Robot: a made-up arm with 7 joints.
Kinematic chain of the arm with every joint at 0, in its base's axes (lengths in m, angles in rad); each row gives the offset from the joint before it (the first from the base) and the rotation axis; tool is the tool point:
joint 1: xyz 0 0 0.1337 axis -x
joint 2: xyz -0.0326 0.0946 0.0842 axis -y
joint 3: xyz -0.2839 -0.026 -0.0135 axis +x
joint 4: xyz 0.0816 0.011 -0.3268 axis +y
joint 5: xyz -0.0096 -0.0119 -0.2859 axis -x
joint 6: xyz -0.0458 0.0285 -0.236 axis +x
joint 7: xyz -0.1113 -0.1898 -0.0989 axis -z
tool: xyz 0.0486 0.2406 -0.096
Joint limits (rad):
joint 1: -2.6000..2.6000
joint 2: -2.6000..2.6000
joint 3: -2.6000..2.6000
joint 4: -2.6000..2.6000
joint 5: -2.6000..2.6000
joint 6: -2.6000..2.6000
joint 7: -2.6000..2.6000
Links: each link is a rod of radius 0.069 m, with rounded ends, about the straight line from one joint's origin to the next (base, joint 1, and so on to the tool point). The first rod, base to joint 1, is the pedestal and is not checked.
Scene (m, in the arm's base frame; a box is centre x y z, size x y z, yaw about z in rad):
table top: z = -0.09
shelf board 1: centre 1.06 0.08 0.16 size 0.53 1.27 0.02 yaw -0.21
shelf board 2: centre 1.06 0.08 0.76 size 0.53 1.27 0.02 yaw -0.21
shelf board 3: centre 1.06 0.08 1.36 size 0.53 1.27 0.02 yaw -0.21
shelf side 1: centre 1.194 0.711 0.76 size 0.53 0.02 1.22 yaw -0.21
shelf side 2: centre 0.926 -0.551 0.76 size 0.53 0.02 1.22 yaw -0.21
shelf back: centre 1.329 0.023 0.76 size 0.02 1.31 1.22 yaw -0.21
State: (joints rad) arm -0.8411 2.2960 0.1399 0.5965 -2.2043 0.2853 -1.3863
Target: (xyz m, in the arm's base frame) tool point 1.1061 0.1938 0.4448
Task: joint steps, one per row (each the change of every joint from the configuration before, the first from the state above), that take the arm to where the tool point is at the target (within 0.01 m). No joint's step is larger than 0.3 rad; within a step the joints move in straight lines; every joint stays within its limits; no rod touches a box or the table.
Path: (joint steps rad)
1: 0.0141 0.0003 -0.0615 -0.0804 0.2308 -0.0486 -0.1559
2: 0.0140 0.0004 -0.0615 -0.0804 0.2308 -0.0487 -0.1559
3: 0.0141 0.0003 -0.0616 -0.0804 0.2308 -0.0486 -0.1559
4: 0.0140 0.0003 -0.0615 -0.0803 0.2308 -0.0486 -0.1559

